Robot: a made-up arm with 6 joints.
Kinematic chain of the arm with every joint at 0, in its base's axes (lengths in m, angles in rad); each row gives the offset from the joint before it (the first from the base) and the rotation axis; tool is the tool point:
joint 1: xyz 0 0 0.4 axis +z
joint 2: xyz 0.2 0 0 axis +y
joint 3: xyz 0 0 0.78 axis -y
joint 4: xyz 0 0 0.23 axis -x
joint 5: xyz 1.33 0 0 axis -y
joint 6: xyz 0.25 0 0 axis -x
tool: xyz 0 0 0
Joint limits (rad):
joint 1: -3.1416..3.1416
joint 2: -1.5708..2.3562
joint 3: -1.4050..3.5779
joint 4: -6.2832..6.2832
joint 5: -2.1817..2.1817
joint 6: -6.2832..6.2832
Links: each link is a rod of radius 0.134 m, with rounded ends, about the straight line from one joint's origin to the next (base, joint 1, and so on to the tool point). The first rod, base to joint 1, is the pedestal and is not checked.
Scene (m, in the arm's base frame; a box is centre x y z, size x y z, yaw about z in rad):
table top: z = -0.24
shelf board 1: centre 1.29 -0.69 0 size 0.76 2.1 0.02 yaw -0.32
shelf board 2: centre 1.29 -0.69 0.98 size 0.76 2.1 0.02 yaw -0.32
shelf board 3: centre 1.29 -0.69 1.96 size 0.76 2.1 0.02 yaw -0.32
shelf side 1: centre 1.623 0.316 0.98 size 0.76 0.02 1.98 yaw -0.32
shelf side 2: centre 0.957 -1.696 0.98 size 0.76 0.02 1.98 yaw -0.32
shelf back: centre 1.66 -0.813 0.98 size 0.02 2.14 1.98 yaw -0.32
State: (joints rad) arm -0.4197 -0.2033 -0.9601 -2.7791 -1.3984 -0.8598
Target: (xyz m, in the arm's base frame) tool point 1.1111 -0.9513 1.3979
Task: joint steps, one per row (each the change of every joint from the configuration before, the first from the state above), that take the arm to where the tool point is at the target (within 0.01 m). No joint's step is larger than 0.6 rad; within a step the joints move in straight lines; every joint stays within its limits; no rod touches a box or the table.
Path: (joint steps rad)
1: -0.0333 -0.2864 -0.1112 0.5684 -0.1958 0.0000
2: -0.0333 -0.2865 -0.1113 0.5684 -0.1958 0.0000
3: -0.0333 -0.2864 -0.1112 0.5684 -0.1959 0.0000
4: -0.0333 -0.2864 -0.1112 0.5684 -0.1958 0.0000
5: 0.3903 0.2156 0.5963 -0.3737 0.0000 0.0000
6: 0.3903 0.2156 0.5964 -0.3737 0.0000 0.0000
7: 0.3904 0.2156 0.5963 -0.3736 0.0000 0.0000
8: 0.3903 0.2157 0.5964 -0.3737 0.0000 0.0000
9: 0.3903 0.2156 0.5963 -0.3736 0.0000 0.0000
10: 0.3903 0.2156 0.5964 -0.3737 0.0000 0.0000
11: 0.3904 0.2156 0.5963 -0.3737 0.0000 0.0000
12: 0.1247 -0.3892 -0.4439 -0.0270 0.0000 0.0000
13: 0.1247 -0.3892 -0.4439 -0.0270 0.0000 0.0000

